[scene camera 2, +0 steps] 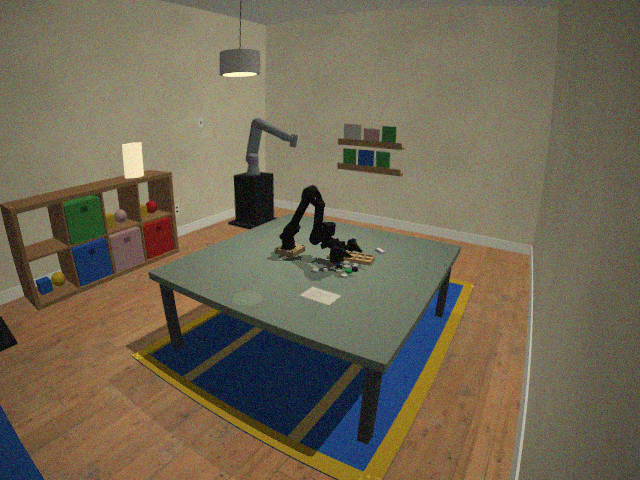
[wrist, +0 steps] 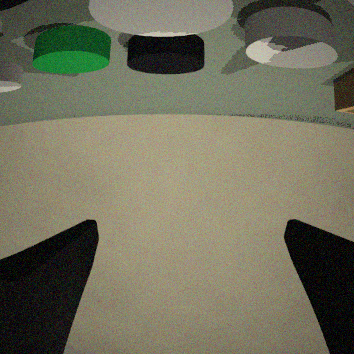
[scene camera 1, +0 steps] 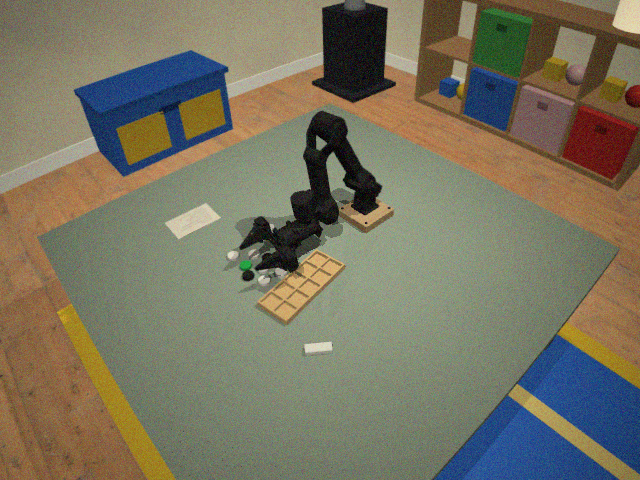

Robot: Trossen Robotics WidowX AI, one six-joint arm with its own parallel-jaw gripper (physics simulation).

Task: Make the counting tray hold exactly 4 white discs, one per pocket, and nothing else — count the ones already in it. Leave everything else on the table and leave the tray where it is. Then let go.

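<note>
The wooden counting tray (scene camera 1: 296, 298) (scene camera 2: 364, 257) (wrist: 343, 93) has two rows of pockets. The pockets that show in scene view 1 look empty; the arm overlaps its far left edge. My gripper (scene camera 1: 249, 258) (wrist: 195, 231) is open and empty, low over the loose discs left of the tray. White discs (scene camera 1: 232, 255) (scene camera 1: 264, 280) (scene camera 1: 280, 273) lie around it, and another white disc (scene camera 1: 253, 254) shows between the fingers. In the wrist view a large white disc (wrist: 161, 14) is at the top centre, overlapping a black disc (wrist: 165, 55) (scene camera 1: 248, 275). A green disc (wrist: 71, 50) (scene camera 1: 245, 265) (scene camera 2: 348, 270) lies beside the black one.
A white block (scene camera 1: 317, 348) (scene camera 2: 379, 250) lies beyond the tray, away from the arm's base. A pale card (scene camera 1: 192, 220) (scene camera 2: 320, 295) lies on the other side of the discs. The arm's wooden base (scene camera 1: 366, 217) stands on the green table (scene camera 1: 439, 335) (scene camera 2: 248, 279).
</note>
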